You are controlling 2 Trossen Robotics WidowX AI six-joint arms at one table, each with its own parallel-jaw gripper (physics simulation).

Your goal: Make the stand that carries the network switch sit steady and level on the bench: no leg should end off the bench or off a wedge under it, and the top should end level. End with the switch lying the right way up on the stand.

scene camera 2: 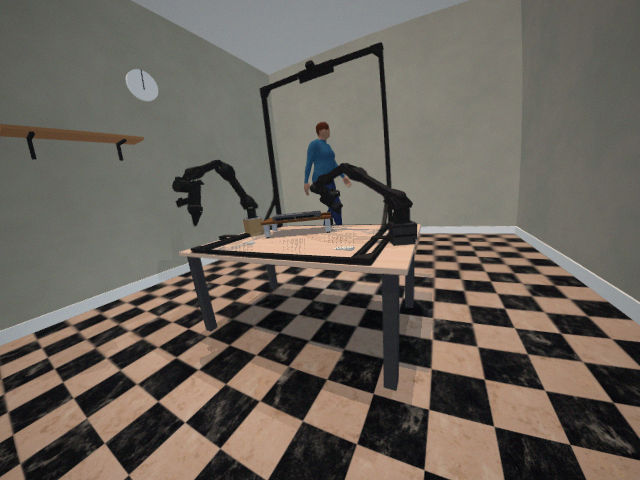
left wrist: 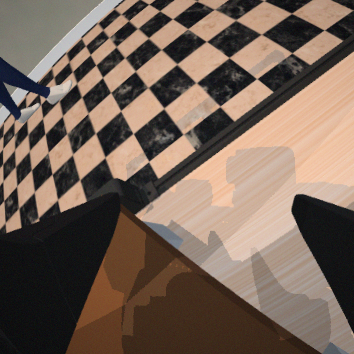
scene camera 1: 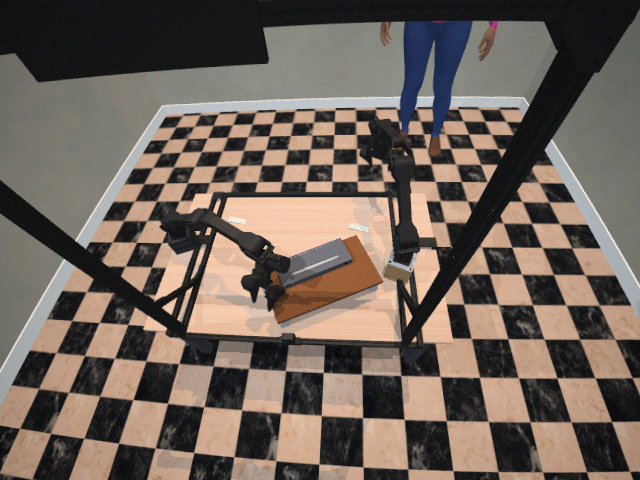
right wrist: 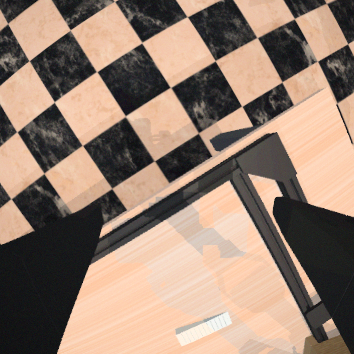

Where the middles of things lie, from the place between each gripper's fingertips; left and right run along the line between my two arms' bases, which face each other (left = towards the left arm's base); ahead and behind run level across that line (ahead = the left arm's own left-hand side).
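The grey network switch (scene camera 1: 321, 259) is 220 mm to the left of my right hand, 40 mm below it and 530 mm behind it. Counted from that same right hand, the brown stand (scene camera 1: 361, 274) is 110 mm below, 190 mm to the left and 570 mm behind.
My left hand is 17 cm short of the brown stand, 6 cm above it and 19 cm to the left of it, and the grey network switch is 15 cm to the right of my left hand and 21 cm ahead of it. Going by its middle, the switch is nearer to my left hand than to my right hand. By its middle, the brown stand is nearer to my left hand than to my right hand, too.
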